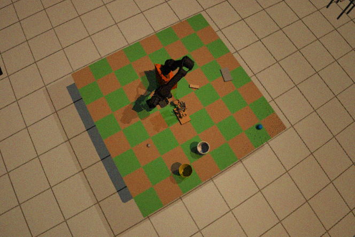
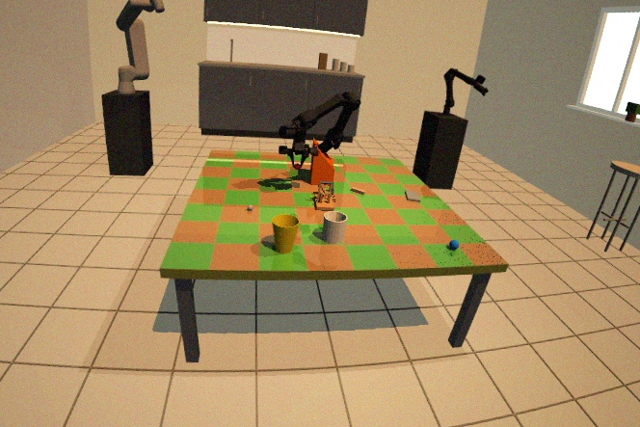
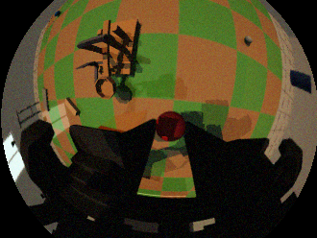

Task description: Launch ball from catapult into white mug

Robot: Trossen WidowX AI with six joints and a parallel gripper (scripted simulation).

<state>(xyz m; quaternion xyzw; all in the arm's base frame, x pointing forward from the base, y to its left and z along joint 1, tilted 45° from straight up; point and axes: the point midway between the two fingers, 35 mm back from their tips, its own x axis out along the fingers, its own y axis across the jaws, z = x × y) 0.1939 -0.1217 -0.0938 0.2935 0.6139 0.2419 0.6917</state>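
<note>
Now: gripper tip 10 cm short of the wooden catapult, 15 cm to the right of it and 8 cm above it. Round my gripper tip: grey ball: 21 cm ahead, 22 cm to the right, 12 cm below; then red ball: 1 cm above; then wooden block: 2 cm behind, 34 cm to the left, 12 cm below.
</note>
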